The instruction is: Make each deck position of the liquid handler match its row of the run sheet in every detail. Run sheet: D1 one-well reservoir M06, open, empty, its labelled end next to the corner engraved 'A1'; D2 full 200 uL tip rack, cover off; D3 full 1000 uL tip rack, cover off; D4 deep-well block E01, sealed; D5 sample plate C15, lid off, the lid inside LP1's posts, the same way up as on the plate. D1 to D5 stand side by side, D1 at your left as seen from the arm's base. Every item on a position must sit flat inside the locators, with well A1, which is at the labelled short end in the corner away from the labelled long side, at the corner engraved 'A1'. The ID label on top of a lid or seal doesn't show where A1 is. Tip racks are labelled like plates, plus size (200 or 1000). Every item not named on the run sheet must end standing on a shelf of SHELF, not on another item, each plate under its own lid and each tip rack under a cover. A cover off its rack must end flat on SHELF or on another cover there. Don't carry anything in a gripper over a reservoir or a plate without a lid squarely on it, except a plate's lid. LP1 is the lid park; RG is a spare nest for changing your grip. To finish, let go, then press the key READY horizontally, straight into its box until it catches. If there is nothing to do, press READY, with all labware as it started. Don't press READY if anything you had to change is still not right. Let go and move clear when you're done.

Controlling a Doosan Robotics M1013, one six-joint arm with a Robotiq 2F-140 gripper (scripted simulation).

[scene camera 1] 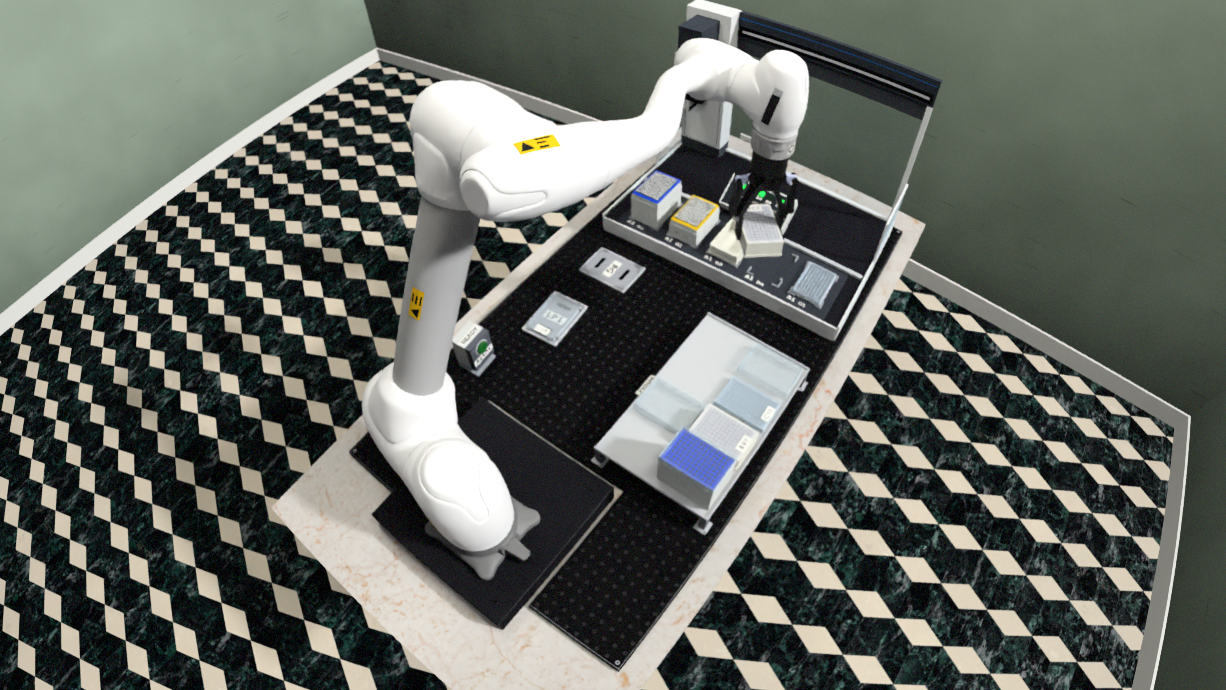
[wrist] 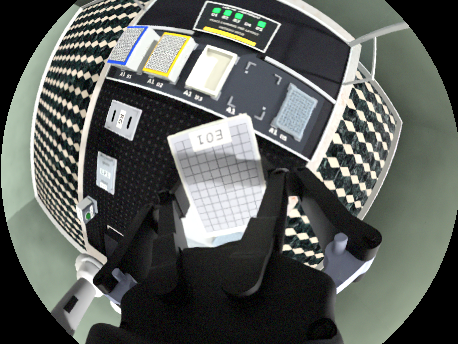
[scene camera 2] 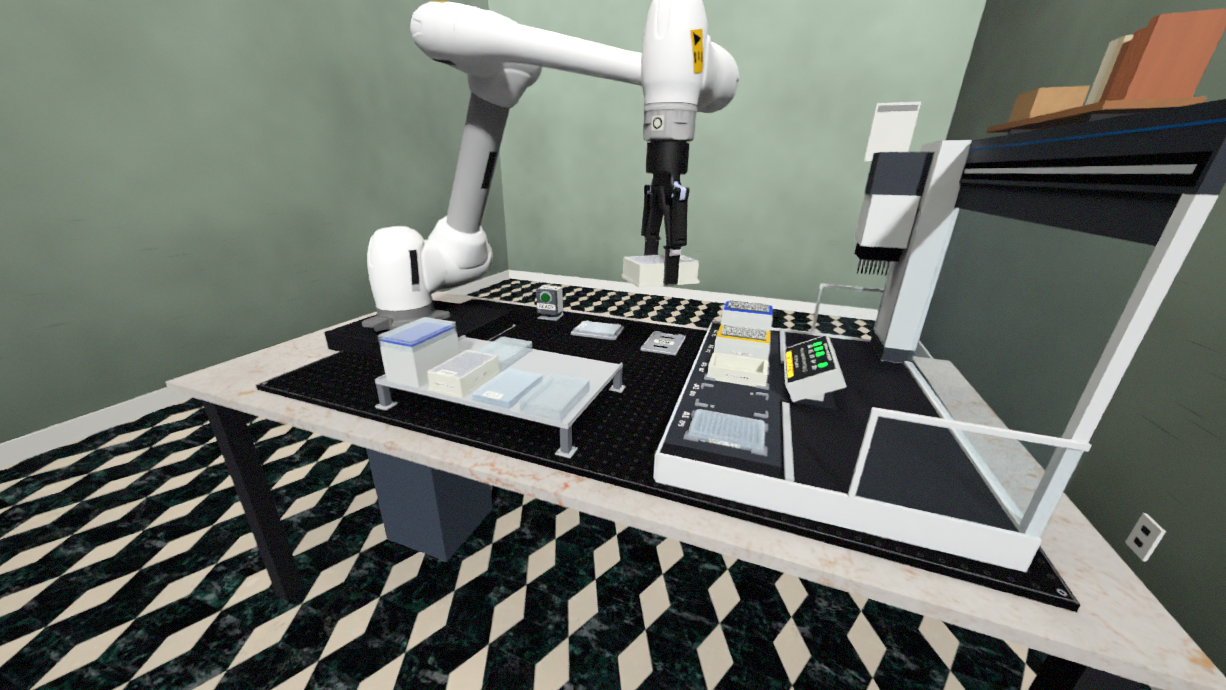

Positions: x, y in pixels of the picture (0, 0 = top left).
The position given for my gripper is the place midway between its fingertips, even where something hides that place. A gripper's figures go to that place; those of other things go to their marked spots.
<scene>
My gripper [scene camera 2: 659, 278]: 87 cm from the lens. A white one-well reservoir [scene camera 2: 747, 371]: 99 cm from the lens.
</scene>
